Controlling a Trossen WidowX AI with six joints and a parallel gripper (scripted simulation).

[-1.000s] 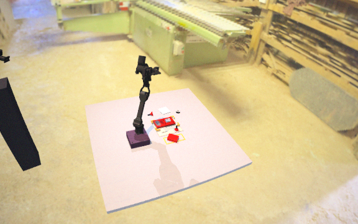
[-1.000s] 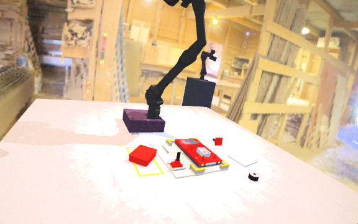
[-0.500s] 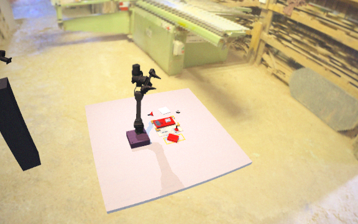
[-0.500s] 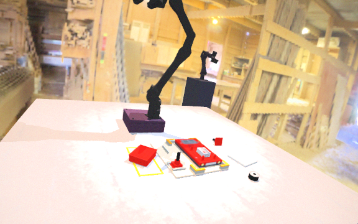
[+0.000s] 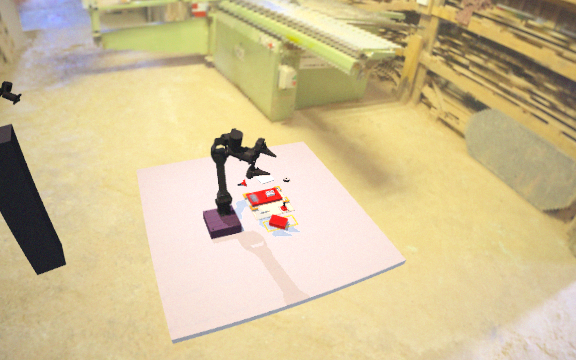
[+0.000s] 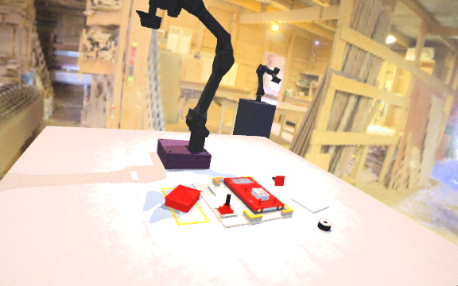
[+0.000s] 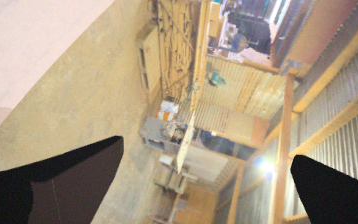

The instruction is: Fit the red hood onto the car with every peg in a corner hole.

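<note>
My gripper tip is now 530 mm above the red hood, 180 mm short of it and 130 mm to the right of it. Also, from my gripper tip: black upright stick (510 mm below, 270 mm ahead, 210 mm to the left); then grey engine block (520 mm below, 350 mm to the left, 260 mm ahead); then black wheel (540 mm below, 460 mm ahead, 440 mm to the left).
</note>
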